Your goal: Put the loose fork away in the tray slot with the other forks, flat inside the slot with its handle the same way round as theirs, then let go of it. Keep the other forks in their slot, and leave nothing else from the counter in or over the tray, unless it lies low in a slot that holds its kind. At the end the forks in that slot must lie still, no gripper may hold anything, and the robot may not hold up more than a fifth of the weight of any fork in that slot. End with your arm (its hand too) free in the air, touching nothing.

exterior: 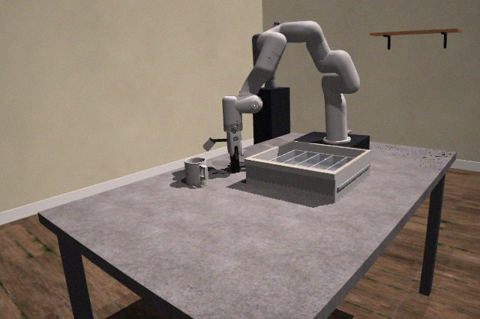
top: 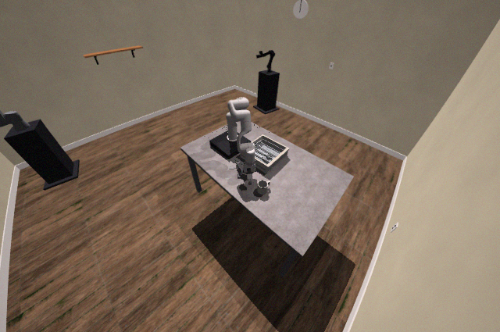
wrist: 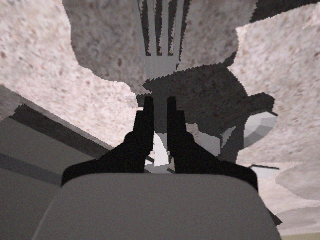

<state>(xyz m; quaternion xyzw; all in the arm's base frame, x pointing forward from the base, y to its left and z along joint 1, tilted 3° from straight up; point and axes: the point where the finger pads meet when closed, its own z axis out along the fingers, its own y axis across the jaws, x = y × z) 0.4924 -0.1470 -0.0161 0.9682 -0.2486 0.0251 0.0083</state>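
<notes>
Right now the cutlery tray is 280 mm to the left of my hand, 130 mm behind it and 30 mm above it. The rest, counted from my hand: pale mug (180 mm ahead, 20 mm above).
</notes>
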